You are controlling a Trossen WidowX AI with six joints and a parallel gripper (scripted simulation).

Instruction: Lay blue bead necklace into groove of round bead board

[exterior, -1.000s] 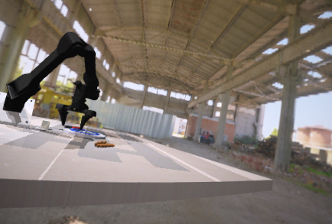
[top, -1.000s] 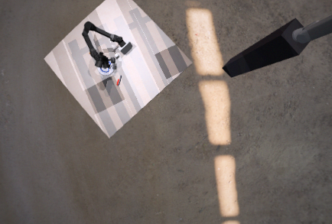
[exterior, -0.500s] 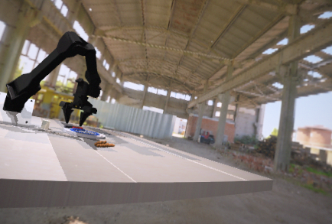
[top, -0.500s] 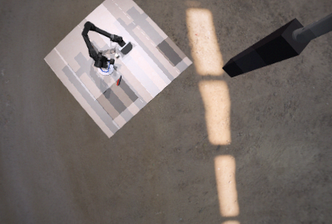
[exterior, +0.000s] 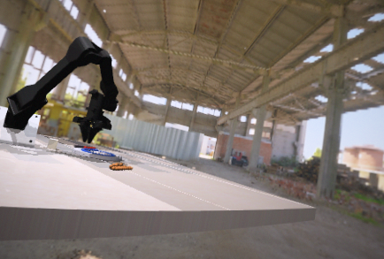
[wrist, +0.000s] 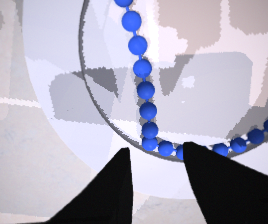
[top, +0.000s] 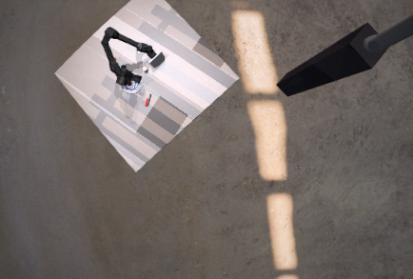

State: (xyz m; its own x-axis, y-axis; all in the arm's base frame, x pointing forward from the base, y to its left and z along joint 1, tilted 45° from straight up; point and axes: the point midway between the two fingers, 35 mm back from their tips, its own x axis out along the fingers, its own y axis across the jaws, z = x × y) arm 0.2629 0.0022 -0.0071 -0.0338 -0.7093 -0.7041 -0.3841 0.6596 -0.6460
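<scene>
Right now the round white bead board is 50 mm ahead of my gripper tip, 30 mm below it and 20 mm to the right of it. Also, from my gripper tip: small white block 130 mm behind, 30 mm below, 10 mm to the right; red pen-like object 210 mm to the left, 70 mm ahead, 40 mm below.
</scene>
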